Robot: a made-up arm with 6 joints. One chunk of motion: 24 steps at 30 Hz.
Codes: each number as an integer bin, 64 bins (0 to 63) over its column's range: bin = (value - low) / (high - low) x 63, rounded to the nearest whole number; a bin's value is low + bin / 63 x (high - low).
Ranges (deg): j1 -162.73..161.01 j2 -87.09..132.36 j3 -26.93..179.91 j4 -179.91..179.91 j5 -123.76..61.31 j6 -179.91..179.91
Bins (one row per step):
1: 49 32 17 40 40 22
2: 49 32 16 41 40 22
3: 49 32 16 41 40 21
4: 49 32 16 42 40 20
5: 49 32 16 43 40 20
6: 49 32 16 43 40 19
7: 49 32 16 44 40 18
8: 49 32 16 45 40 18
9: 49 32 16 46 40 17
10: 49 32 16 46 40 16
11: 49 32 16 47 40 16
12: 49 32 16 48 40 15
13: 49 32 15 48 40 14
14: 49 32 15 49 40 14
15: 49 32 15 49 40 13
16: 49 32 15 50 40 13
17: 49 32 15 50 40 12
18: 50 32 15 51 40 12
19: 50 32 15 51 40 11
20: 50 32 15 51 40 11
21: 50 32 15 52 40 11
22: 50 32 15 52 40 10
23: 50 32 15 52 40 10
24: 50 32 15 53 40 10
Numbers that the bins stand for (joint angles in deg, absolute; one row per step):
1: 89.07 24.38 28.88 48.55 -6.26 -54.26
2: 89.07 24.38 25.60 54.26 -6.26 -54.26
3: 89.07 24.38 25.60 54.26 -6.26 -59.97
4: 89.07 24.38 25.60 59.97 -6.26 -65.68
5: 89.07 24.38 25.60 65.68 -6.26 -65.68
6: 89.07 24.38 25.60 65.68 -6.26 -71.39
7: 89.07 24.38 25.60 71.39 -6.26 -77.10
8: 89.07 24.38 25.60 77.10 -6.26 -77.10
9: 89.07 24.38 25.60 82.82 -6.26 -82.82
10: 89.07 24.38 25.60 82.82 -6.26 -88.53
11: 89.07 24.38 25.60 88.53 -6.26 -88.53
12: 89.07 24.38 25.60 94.24 -6.26 -94.24
13: 89.07 24.38 22.32 94.24 -6.26 -99.95
14: 89.07 24.38 22.32 99.95 -6.26 -99.95
15: 89.07 24.38 22.32 99.95 -6.26 -105.66
16: 89.07 24.38 22.32 105.66 -6.26 -105.66
17: 89.07 24.38 22.32 105.66 -6.26 -111.37
18: 94.21 24.38 22.32 111.37 -6.26 -111.37
19: 94.21 24.38 22.32 111.37 -6.26 -117.08
20: 94.21 24.38 22.32 111.37 -6.26 -117.08
21: 94.21 24.38 22.32 117.08 -6.26 -117.08
22: 94.21 24.38 22.32 117.08 -6.26 -122.80
23: 94.21 24.38 22.32 117.08 -6.26 -122.80
24: 94.21 24.38 22.32 122.80 -6.26 -122.80

